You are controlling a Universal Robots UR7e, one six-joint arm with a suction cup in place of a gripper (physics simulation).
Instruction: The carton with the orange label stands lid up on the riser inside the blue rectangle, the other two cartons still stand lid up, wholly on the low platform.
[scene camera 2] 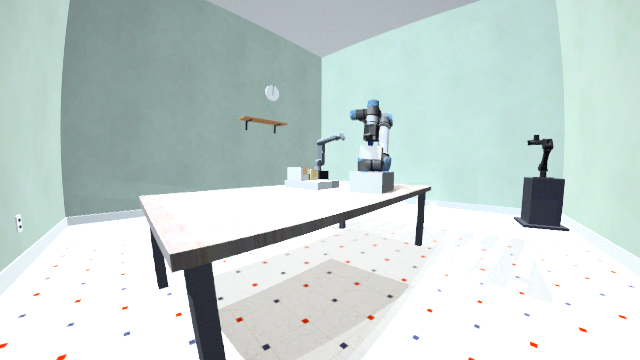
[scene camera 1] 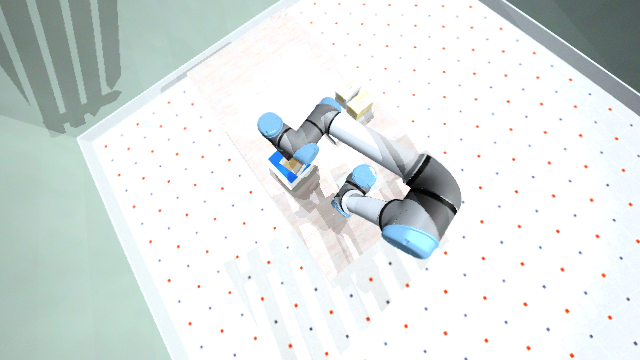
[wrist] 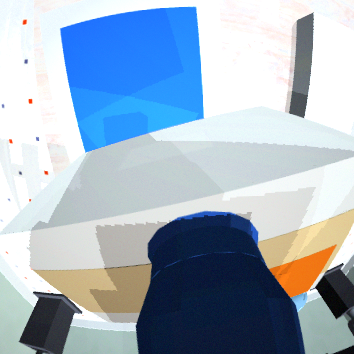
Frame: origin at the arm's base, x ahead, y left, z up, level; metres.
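Seen in the pictures: end effector, tool point: (scene camera 2: 370, 148) (wrist: 198, 224).
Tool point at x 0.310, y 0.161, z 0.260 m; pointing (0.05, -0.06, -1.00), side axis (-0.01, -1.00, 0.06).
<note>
Offsets run from my tool point to a thing's top centre. Level surfaces: height alone.
The carton with the orange label @[0.024 m back, 0.002 m left, 0.018 m up] (scene camera 1: 291, 165) (scene camera 2: 370, 152) (wrist: 145, 175) hangs upright, lid up, from my suction cup (scene camera 2: 370, 143) (wrist: 202, 220), which is sealed on its lid. In scene camera 2 it is a little above the riser @[0.045 m ahead, 0.037 m left, 0.150 m down] (scene camera 2: 371, 182) (wrist: 210, 60), with a gap between them. The blue rectangle @[0.045 m ahead, 0.037 m left, 0.150 m down] (scene camera 1: 277, 160) (wrist: 135, 55) lies on the riser's top, partly hidden by the carton. The other two cartons, one @[0.110 m ahead, 0.511 m right, 0.127 m down] (scene camera 1: 348, 92) (scene camera 2: 295, 173) and its neighbour @[0.002 m ahead, 0.502 m right, 0.144 m down] (scene camera 1: 359, 105) (scene camera 2: 314, 174), stand lid up on the low platform @[0.063 m ahead, 0.421 m right, 0.222 m down] (scene camera 2: 300, 184) (wrist: 332, 65). In scene camera 1 my wrist hides the cup.
The table @[0.270 m down] (scene camera 2: 225, 210) carries the riser, the platform and my arm's base. The low platform is beside the riser, its dark side wall near it in the wrist view. A grey arm (scene camera 2: 321, 150) stands behind the table, and a black arm on a pedestal (scene camera 2: 543, 200) at the right.
</note>
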